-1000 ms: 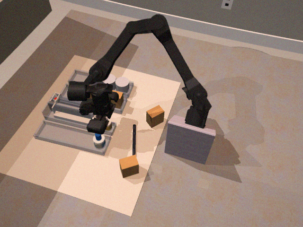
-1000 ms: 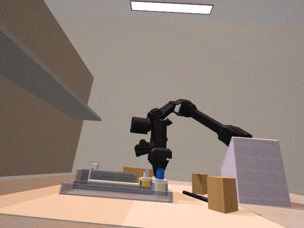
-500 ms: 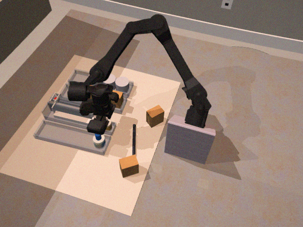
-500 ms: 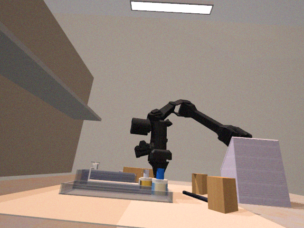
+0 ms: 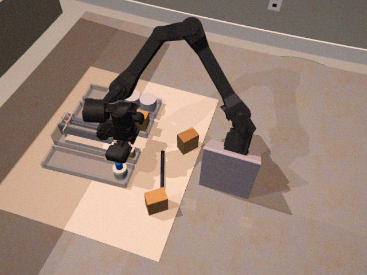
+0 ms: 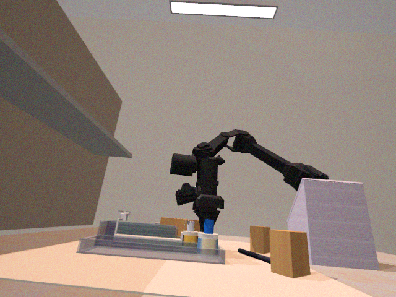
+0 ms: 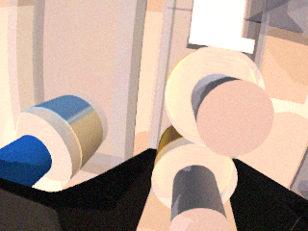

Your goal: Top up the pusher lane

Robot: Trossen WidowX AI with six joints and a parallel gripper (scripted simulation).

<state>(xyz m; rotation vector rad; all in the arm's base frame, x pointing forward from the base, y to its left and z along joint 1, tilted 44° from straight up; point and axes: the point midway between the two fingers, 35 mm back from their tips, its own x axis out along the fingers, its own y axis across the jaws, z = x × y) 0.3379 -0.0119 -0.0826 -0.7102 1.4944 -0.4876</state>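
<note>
The blue-lidded jar lies 1 cm behind my gripper tip, 8 cm to the left of it and 2 cm above it. The rest, counted from my gripper tip: black rod: 12 cm behind, 1 cm to the left, 2 cm below.
</note>
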